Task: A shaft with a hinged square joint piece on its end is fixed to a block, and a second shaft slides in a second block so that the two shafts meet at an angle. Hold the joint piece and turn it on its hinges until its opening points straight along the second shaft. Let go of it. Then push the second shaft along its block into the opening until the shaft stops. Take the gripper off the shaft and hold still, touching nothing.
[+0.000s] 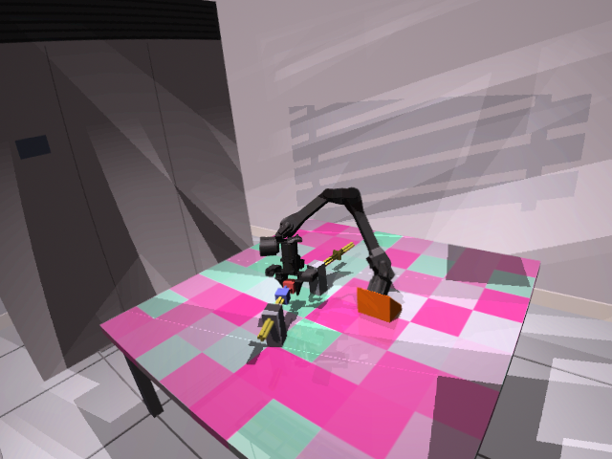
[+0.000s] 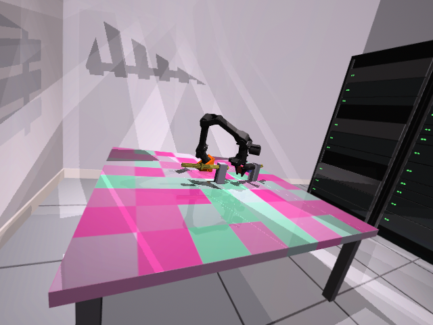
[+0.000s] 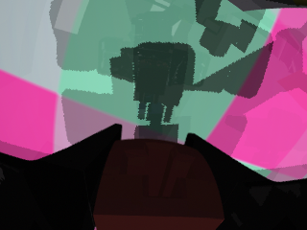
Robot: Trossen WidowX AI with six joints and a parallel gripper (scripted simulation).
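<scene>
Now: gripper tip 1 cm to the right of the joint piece and 4 cm below it.
</scene>
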